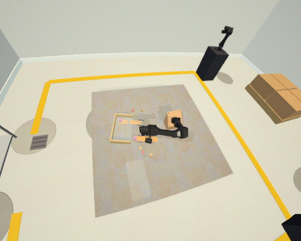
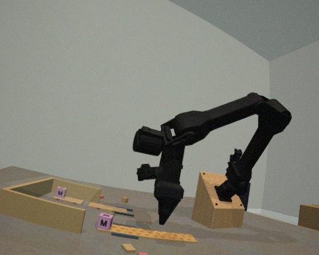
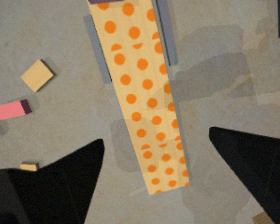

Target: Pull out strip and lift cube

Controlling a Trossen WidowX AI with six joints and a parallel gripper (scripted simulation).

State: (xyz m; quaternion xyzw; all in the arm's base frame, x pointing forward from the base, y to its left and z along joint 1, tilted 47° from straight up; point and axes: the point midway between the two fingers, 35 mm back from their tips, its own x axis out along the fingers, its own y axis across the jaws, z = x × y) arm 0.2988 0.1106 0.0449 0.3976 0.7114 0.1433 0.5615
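Now: gripper tip 4 cm above the orange dotted strip, 2 cm short of it and 1 cm to the left of it.
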